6 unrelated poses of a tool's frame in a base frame.
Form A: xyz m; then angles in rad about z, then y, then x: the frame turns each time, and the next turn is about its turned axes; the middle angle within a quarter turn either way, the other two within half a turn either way.
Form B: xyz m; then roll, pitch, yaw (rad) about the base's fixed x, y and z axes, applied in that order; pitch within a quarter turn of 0, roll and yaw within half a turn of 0. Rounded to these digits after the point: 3 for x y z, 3 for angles.
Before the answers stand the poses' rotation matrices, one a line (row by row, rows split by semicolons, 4 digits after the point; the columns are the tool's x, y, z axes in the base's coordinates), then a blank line. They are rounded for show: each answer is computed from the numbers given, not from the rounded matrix.
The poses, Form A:
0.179, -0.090, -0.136, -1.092, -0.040, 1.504
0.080, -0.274, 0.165, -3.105, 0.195, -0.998
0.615, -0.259, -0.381, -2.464, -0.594, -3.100
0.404, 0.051, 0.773, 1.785, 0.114, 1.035
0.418, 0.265, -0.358, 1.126, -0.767, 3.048
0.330, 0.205, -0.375, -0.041, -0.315, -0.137
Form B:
0.4603 0.0409 -0.8868; -0.8868 0.0662 -0.4573; 0.0400 0.9970 0.0667
-0.9804 0.1826 -0.0742; -0.0359 -0.5357 -0.8437; -0.1938 -0.8245 0.5317
-0.6456 -0.6445 -0.4096; -0.5195 0.7638 -0.3830; 0.5597 -0.0345 -0.8280
-0.2112 -0.5197 0.8279; 0.9708 -0.0129 0.2395; -0.1138 0.8543 0.5072
0.3098 0.8708 0.3817; 0.6499 -0.4869 0.5835; 0.6940 0.0673 -0.7168
0.9500 0.0829 -0.3011; -0.0390 0.9881 0.1490; 0.3098 -0.1299 0.9419

0.179, -0.090, -0.136, 1.504, -0.040, -1.092
0.080, -0.274, 0.165, -0.998, 0.195, -3.105
0.615, -0.259, -0.381, -3.100, -0.594, -2.464
0.404, 0.051, 0.773, 1.035, 0.114, 1.785
0.418, 0.265, -0.358, 3.048, -0.767, 1.126
0.330, 0.205, -0.375, -0.137, -0.315, -0.041

